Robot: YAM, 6 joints.
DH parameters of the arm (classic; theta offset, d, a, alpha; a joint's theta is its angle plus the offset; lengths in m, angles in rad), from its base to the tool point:
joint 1: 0 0.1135 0.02 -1.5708
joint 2: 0 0 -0.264 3.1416
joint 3: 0.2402 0 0.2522 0
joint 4: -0.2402 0 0.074 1.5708
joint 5: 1.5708 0 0 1.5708
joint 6: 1.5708 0.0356 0 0
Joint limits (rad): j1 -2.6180..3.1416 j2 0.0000..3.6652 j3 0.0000..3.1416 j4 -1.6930..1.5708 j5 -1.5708..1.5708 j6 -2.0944..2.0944
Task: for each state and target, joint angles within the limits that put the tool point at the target. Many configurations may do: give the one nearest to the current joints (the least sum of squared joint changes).
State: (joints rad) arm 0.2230 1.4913 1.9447 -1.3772 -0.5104 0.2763
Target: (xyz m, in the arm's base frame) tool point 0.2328 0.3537 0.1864
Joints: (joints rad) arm 0.9456 2.1989 1.8148 -1.2027 -0.5386 0.2763
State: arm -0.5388 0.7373 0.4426 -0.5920 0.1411 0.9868
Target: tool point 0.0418 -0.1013 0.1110
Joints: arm -1.0828 0.8188 0.2003 -0.6218 0.3015 0.9868
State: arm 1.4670 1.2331 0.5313 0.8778 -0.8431 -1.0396
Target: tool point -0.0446 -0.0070 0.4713
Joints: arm 0.9585 0.4008 0.8803 1.0680 -1.1487 -1.0396
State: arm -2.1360 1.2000 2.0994 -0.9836 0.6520 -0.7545
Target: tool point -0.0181 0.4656 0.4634
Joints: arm -1.5740 0.4727 2.8216 -0.4255 0.5830 -0.7545
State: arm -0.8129 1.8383 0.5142 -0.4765 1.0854 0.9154
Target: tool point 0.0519 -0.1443 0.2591
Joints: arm -1.0048 0.8626 0.6824 -0.7745 1.2319 0.9154
